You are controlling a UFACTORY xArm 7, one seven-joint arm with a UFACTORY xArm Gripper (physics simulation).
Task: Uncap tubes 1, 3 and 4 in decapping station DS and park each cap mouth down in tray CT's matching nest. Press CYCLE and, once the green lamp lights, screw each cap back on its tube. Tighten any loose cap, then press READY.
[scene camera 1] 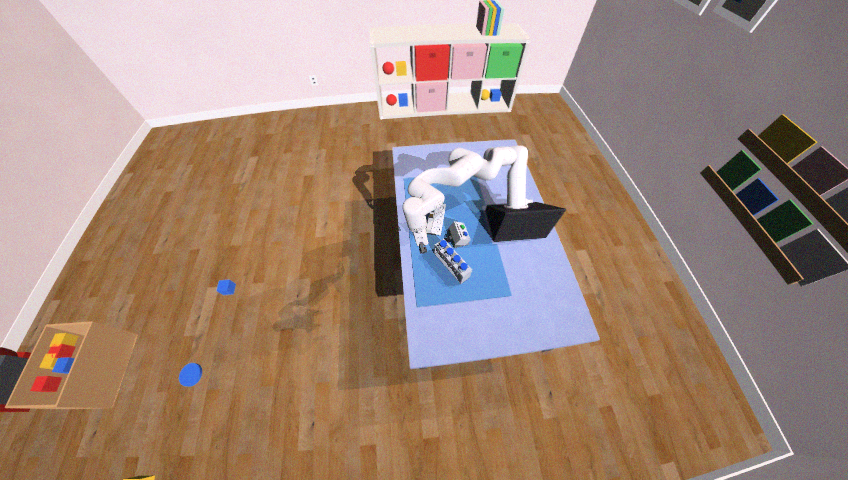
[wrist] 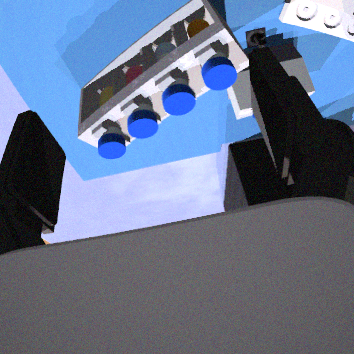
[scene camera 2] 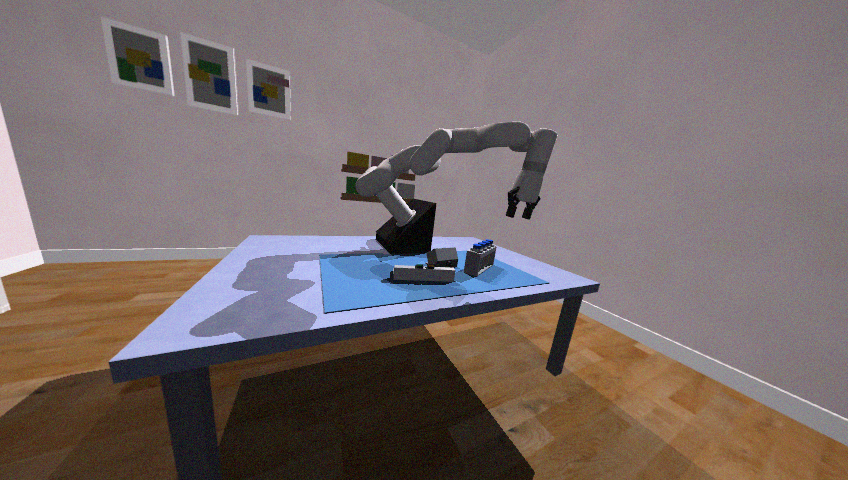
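Seen in the pictures: gripper, fingertip midpoint: (scene camera 1: 421, 243) (wrist: 143, 103) (scene camera 2: 517, 217); arm's base, link origin: (scene camera 1: 516, 207) (scene camera 2: 406, 218).
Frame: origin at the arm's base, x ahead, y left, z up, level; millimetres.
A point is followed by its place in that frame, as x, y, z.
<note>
Decapping station DS (scene camera 1: 445, 262) @[426, 149, -152] (scene camera 2: 471, 262) @[439, 68, -106] (wrist: 160, 72) @[437, 155, -62] stands upright with a blue cap on each of its tubes, including the end caps (wrist: 111, 146) @[377, 239, -35] (wrist: 219, 73) @[436, 98, -35]. Yellow, red, greyish and orange tube contents show in the wrist view. White tray CT (scene camera 1: 438, 224) @[397, -88, -146] (scene camera 2: 423, 273) @[430, -159, -129] (wrist: 320, 22) @[391, -84, -145] lies beside it, partly hidden by the arm; the ring nests visible in the wrist view hold no caps. The control box (scene camera 1: 458, 236) @[332, 54, -80] (scene camera 2: 442, 257) @[348, -11, -107] (wrist: 297, 75) @[341, -21, -96] has a green and a blue spot; whether the lamp is lit I cannot tell. My gripper (scene camera 1: 424, 249) @[553, 148, 97] (scene camera 2: 518, 214) @[553, 148, 97] (wrist: 143, 103) @[553, 148, 97] is open and empty, high above the table, pointing down.
The blue mat (scene camera 1: 487, 279) @[244, 294, -157] (scene camera 2: 351, 297) @[462, -420, -156] lies under the station, tray and box on the lilac table (scene camera 1: 535, 321) @[95, 558, -159] (scene camera 2: 178, 321) @[430, -763, -159]. My black base (scene camera 1: 523, 224) @[7, 110, -4] (scene camera 2: 419, 228) @[116, 12, -29] stands beside the control box. The table's edge runs close to the gripper's side in scene camera 1.
</note>
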